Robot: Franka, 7 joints.
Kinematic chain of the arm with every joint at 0, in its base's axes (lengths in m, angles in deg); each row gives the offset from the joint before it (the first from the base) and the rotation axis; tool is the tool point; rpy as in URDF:
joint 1: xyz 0 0 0.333 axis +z
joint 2: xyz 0 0 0 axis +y
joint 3: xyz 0 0 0.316 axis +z
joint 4: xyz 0.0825 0 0 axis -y
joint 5: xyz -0.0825 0 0.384 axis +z
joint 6: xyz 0 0 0 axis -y
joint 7: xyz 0.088 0 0 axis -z
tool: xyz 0 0 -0.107 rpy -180 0 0
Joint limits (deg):
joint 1: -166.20..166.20
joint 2: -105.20..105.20
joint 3: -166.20..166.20
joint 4: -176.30..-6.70
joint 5: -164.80..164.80
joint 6: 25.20..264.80
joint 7: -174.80..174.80
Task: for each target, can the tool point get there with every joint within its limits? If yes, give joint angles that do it. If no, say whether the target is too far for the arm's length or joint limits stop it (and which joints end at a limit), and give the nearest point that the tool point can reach.
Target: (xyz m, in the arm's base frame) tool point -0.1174 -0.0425 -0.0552
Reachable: yes | joints -58.39 76.71 -20.85 -154.49 121.08 131.77 -9.72
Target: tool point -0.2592 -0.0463 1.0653
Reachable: yes | joints -41.28 -36.51 -40.94 -34.64 22.75 86.24 -37.36
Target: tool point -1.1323 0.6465 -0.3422
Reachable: no: too far | nearest point -0.6616 0.3777 -0.0615 | short by 0.610 m
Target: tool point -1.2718 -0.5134 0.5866
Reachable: no: too far | nearest point -0.7823 -0.3158 0.4890 | short by 0.537 m
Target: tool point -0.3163 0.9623 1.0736
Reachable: no: too far | nearest point -0.2162 0.6579 0.8393 | short by 0.397 m
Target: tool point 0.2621 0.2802 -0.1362
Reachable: yes | joints -18.36 89.32 34.23 -117.59 -71.64 150.71 -62.92
